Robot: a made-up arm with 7 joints. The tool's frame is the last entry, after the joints. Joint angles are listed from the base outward.
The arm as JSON. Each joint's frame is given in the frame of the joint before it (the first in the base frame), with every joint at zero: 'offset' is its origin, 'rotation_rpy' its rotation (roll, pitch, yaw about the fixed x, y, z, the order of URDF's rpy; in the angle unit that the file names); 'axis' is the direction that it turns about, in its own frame. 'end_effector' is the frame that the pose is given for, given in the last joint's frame.
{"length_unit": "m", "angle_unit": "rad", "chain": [
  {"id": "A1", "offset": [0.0, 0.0, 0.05], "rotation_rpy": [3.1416, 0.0, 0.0], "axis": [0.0, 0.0, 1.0]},
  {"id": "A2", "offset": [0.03, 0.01, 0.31], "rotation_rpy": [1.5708, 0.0, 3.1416], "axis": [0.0, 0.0, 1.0]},
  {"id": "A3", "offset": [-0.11, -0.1, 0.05], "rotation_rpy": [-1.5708, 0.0, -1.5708], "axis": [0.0, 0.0, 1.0]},
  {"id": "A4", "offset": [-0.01, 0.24, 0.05], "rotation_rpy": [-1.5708, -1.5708, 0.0], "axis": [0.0, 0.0, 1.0]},
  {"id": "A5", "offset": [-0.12, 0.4, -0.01], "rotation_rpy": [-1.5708, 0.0, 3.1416], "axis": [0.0, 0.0, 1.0]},
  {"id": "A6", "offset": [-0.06, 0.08, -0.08], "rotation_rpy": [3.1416, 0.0, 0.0], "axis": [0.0, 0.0, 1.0]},
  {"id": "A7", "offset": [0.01, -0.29, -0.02], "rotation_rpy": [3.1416, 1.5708, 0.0], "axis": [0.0, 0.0, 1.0]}
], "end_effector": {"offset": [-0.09, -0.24, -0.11], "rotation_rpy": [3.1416, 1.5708, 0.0]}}
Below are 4 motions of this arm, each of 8 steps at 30 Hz.
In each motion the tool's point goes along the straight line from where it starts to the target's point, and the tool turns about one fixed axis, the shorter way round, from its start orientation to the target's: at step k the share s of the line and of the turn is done. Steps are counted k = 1, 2, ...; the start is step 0. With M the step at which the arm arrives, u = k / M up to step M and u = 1 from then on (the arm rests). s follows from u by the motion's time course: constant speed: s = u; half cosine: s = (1 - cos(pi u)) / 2; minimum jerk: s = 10 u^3 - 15 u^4 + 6 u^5.
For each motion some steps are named. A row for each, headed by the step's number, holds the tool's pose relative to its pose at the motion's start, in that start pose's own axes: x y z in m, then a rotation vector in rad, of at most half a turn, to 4 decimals.
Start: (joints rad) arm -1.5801 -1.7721 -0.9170 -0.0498 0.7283 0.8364 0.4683
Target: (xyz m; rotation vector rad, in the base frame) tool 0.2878 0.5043 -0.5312 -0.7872 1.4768 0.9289
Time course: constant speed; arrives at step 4
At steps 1, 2, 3, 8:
1: -0.0028 -0.0006 0.0024 0.0086 -0.0171 0.0322
2: -0.0057 -0.0012 0.0048 0.0173 -0.0342 0.0644
3: -0.0085 -0.0018 0.0072 0.0259 -0.0513 0.0965
8: -0.0113 -0.0025 0.0096 0.0345 -0.0684 0.1287

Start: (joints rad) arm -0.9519 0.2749 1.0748 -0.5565 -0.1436 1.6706 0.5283
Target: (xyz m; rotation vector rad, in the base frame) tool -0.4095 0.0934 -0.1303 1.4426 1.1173 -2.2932
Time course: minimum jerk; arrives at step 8
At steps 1, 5, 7, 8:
1: -0.0018 0.0002 0.0014 -0.0020 -0.0036 -0.0022
5: -0.0817 0.0085 0.0617 -0.0906 -0.1634 -0.0999
7: -0.1109 0.0116 0.0838 -0.1230 -0.2218 -0.1357
8: -0.1127 0.0118 0.0851 -0.1250 -0.2254 -0.1379

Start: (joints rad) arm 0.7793 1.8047 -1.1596 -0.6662 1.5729 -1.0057 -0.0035
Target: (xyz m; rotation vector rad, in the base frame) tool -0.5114 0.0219 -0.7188 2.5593 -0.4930 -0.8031
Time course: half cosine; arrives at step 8
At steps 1, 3, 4, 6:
1: -0.0008 0.0010 0.0016 0.0054 0.0000 0.0021
3: -0.0064 0.0082 0.0132 0.0438 -0.0002 0.0171
4: -0.0103 0.0133 0.0214 0.0710 -0.0003 0.0278
6: -0.0176 0.0228 0.0366 0.1212 -0.0004 0.0474

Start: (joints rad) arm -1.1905 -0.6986 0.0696 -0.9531 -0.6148 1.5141 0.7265
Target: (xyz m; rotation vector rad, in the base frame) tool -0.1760 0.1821 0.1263 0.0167 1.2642 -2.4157
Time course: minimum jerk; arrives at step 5
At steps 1, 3, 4, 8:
1: 0.0013 0.0006 0.0002 -0.0024 -0.0063 0.0062
3: 0.0158 0.0068 0.0020 -0.0284 -0.0743 0.0736
4: 0.0218 0.0093 0.0027 -0.0392 -0.1025 0.1015
8: 0.0231 0.0099 0.0029 -0.0416 -0.1088 0.1078

